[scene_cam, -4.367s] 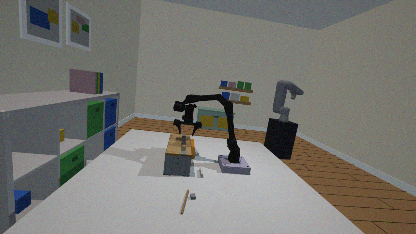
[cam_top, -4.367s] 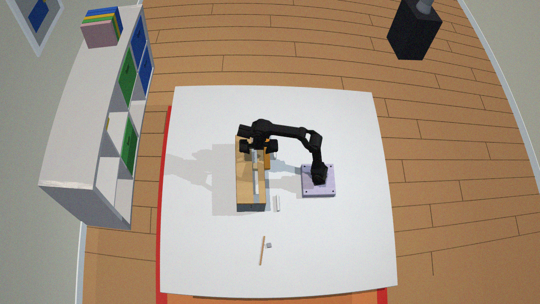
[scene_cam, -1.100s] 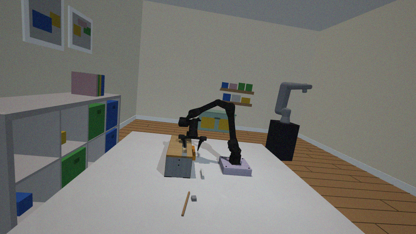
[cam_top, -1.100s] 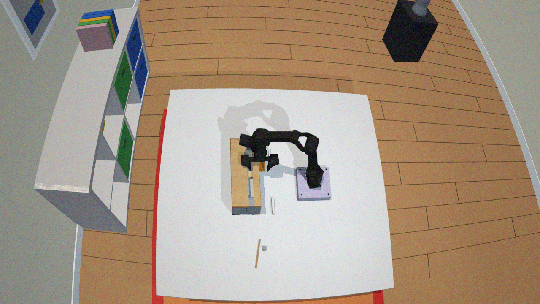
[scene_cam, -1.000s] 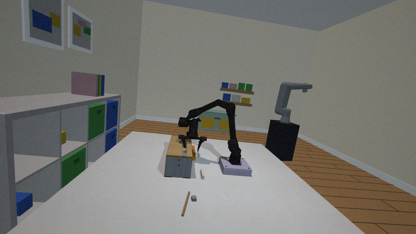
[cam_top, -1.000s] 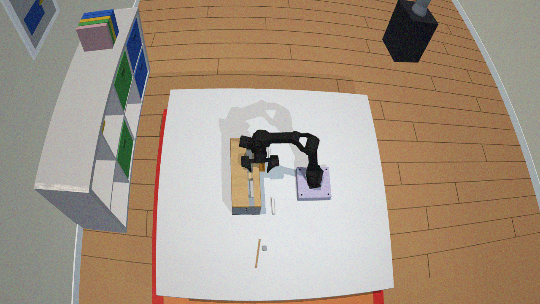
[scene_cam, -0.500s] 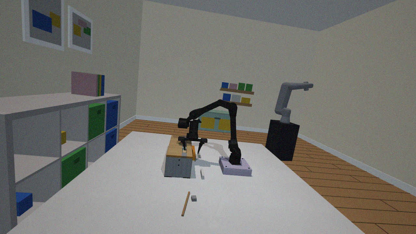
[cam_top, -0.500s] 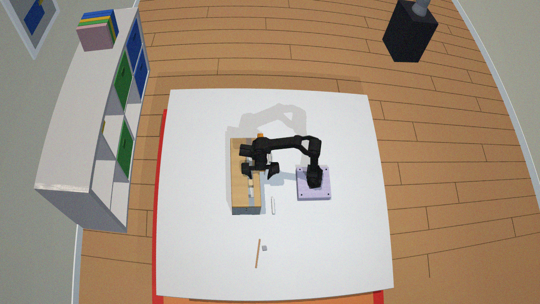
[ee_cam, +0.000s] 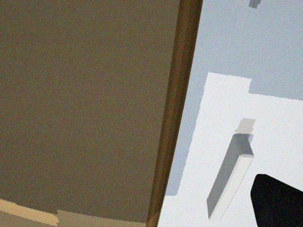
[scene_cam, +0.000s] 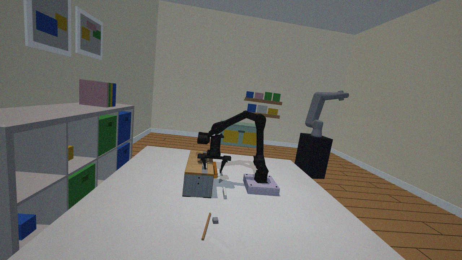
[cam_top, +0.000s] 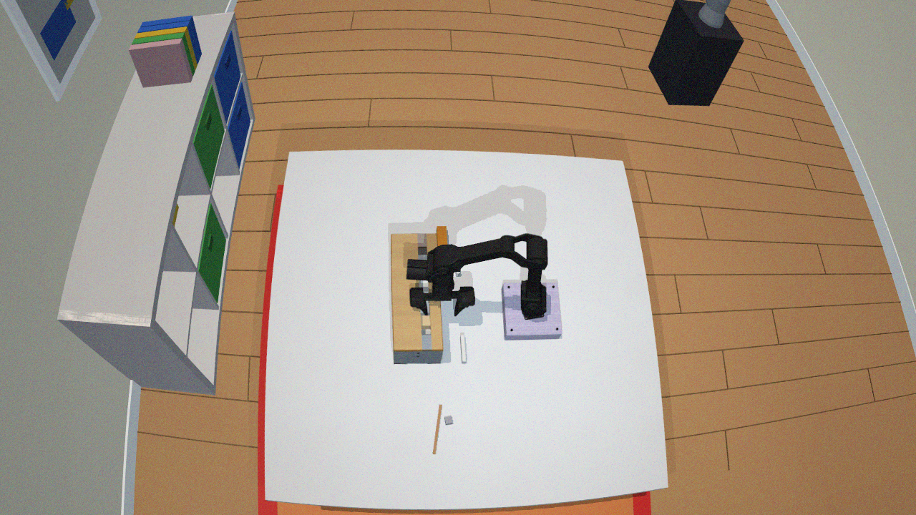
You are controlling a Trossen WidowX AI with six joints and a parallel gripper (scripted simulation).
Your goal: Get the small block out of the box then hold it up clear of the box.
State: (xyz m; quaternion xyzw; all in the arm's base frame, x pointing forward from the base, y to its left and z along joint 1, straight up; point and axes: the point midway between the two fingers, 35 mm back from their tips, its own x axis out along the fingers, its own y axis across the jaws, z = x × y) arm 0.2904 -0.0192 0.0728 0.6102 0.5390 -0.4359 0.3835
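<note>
Right now the tan block is 5 cm ahead of my gripper tip and 2 cm to the left of it. From my gripper tip the other things lie so: box: 3 cm ahead, 7 cm to the right, 2 cm below; grey cube: 3 cm ahead, 32 cm to the left, 8 cm below; thin wooden stick: 7 cm ahead, 34 cm to the left, 8 cm below.
</note>
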